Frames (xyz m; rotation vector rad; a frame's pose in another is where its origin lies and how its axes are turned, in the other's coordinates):
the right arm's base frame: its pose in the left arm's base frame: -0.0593 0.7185 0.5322 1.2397 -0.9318 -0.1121
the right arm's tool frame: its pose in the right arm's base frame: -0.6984 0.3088 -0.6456 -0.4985 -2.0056 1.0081
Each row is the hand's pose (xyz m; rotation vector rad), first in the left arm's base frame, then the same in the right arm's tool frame.
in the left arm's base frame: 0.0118 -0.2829 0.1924 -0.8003 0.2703 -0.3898
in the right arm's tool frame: -0.6214 -1.6866 -0.8863 -0.4241 2.3871 1.8355
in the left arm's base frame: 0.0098 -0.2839 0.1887 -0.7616 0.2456 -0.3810
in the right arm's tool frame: -0.6205 -1.6898 -0.8835 -0.3940 2.4119 1.7800
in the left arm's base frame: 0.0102 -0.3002 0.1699 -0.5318 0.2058 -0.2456
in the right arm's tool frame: -0.6282 -1.7123 -0.8762 -0.1513 2.6239 1.5291
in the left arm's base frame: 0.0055 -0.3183 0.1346 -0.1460 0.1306 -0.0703
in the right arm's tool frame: -0.6352 -1.7456 -0.8554 0.1932 2.8702 1.0297
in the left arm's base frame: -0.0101 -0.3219 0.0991 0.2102 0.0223 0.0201
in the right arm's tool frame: -0.6292 -1.7700 -0.8256 0.4113 2.9493 0.4980
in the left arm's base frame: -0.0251 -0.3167 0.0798 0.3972 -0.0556 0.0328
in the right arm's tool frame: -0.6183 -1.7792 -0.8051 0.4730 2.9284 0.2049
